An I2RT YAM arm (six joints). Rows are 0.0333 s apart.
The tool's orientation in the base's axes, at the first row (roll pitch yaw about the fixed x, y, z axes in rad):
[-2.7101 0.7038 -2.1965]
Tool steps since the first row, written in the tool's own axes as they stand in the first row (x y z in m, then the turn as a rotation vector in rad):
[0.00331 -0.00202 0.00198 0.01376 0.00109 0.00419]
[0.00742 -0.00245 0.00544 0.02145 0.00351 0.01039]
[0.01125 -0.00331 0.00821 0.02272 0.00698 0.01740]
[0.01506 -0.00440 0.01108 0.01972 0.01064 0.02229]
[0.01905 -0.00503 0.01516 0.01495 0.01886 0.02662]
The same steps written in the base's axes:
[0.00104 -0.00310 -0.00287 -0.00391 -0.00671 -0.01215]
[0.00182 -0.00517 -0.00779 -0.00451 -0.00821 -0.02220]
[0.00250 -0.00754 -0.01191 -0.00229 -0.00477 -0.02898]
[0.00339 -0.01005 -0.01602 0.00028 0.00097 -0.03159]
[0.00476 -0.01204 -0.02122 0.00062 0.01109 -0.03412]

